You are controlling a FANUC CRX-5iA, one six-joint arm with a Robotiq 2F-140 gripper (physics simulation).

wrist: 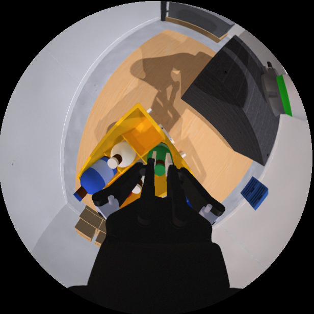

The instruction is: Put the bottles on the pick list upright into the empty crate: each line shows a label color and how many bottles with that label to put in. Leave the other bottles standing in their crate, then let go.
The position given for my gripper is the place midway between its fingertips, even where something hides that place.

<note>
In view: my gripper [160, 157] and a blue bottle [93, 179].
</note>
